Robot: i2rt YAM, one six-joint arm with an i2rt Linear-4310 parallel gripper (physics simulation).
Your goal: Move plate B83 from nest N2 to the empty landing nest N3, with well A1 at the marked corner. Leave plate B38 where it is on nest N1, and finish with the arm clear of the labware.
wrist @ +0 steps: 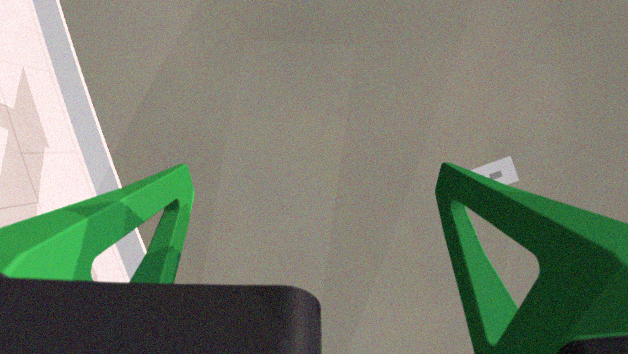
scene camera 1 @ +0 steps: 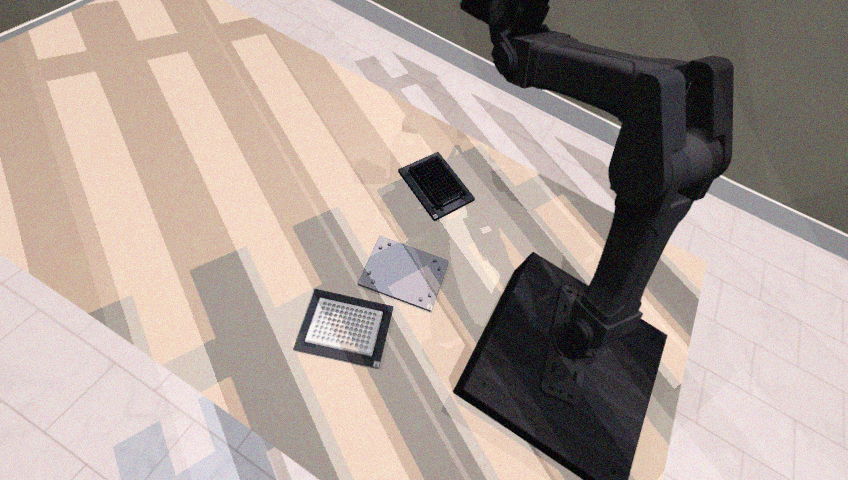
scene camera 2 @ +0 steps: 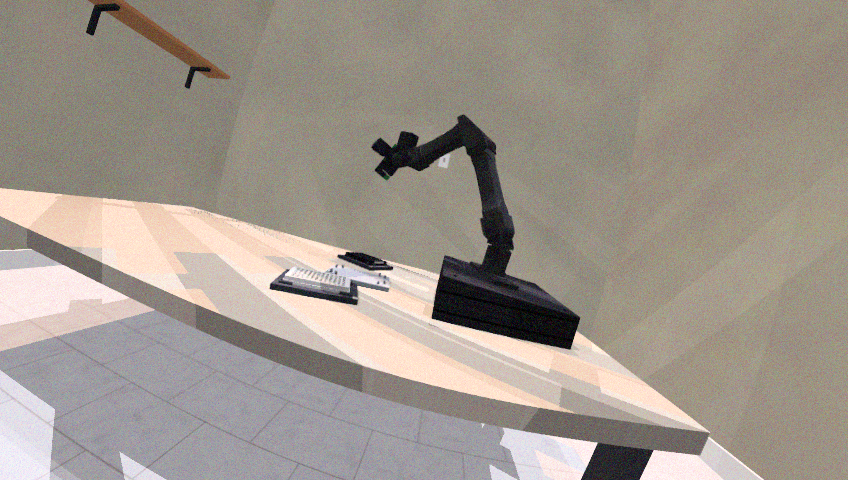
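Observation:
A white 96-well plate sits on a dark nest. A black plate sits on another dark nest. Between them lies the empty grey landing nest, with small pegs and a pale mark at one corner. The plate and nest labels are too small to read, so I cannot tell which plate is B83. My gripper is open and empty, high above the table and well away from the labware. Its fingertips do not show in scene camera 1.
The arm's black base block stands on the table beside the nests. The table's edge runs along the front. A wooden shelf is on the wall, and a white wall plate shows behind the arm.

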